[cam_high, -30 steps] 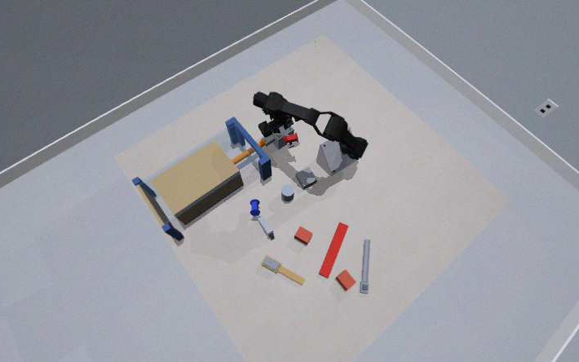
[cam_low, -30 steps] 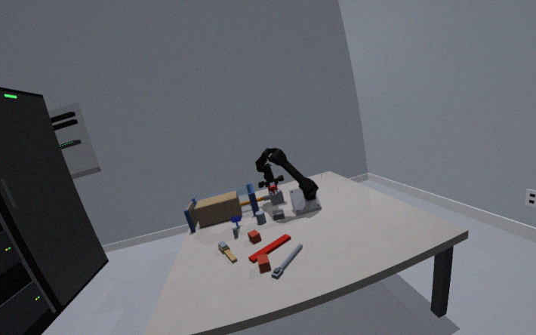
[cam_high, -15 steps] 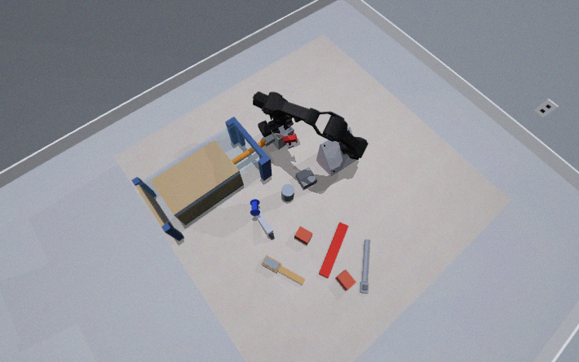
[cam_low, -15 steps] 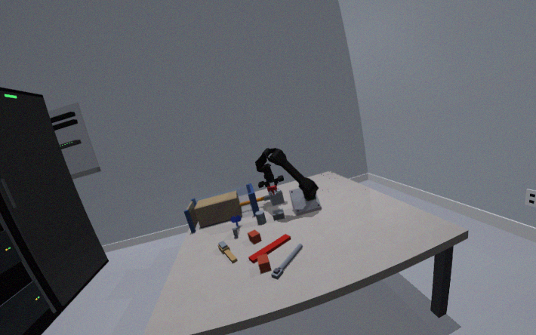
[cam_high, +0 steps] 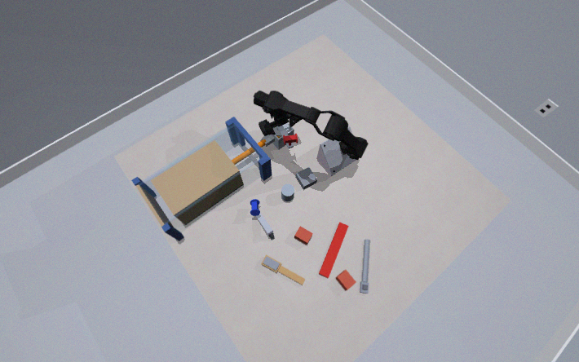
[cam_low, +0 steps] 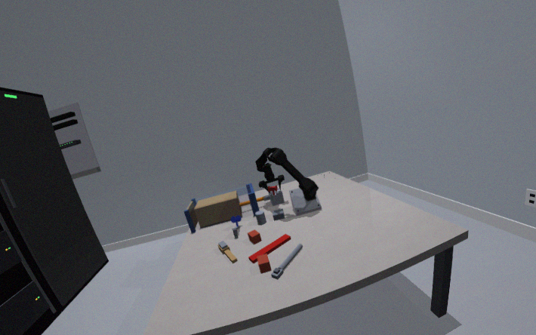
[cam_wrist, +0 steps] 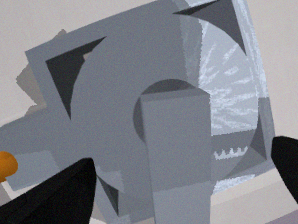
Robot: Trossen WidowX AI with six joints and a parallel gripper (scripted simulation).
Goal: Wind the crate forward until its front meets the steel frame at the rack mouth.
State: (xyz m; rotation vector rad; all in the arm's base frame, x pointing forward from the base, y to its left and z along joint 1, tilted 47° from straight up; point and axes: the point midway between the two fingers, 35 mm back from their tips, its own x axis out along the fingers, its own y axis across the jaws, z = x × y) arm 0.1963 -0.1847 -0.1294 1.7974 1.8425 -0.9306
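The red-knobbed handle is 5 cm to the left of my gripper tip, 1 cm ahead of it and 1 cm above it. The rest, counted from my gripper tip: red knob 8 cm to the left, 4 cm above, 2 cm ahead; blue frame 16 cm ahead, 1 cm to the right, 1 cm above; grey winch 6 cm below, 3 cm to the right, 1 cm behind.
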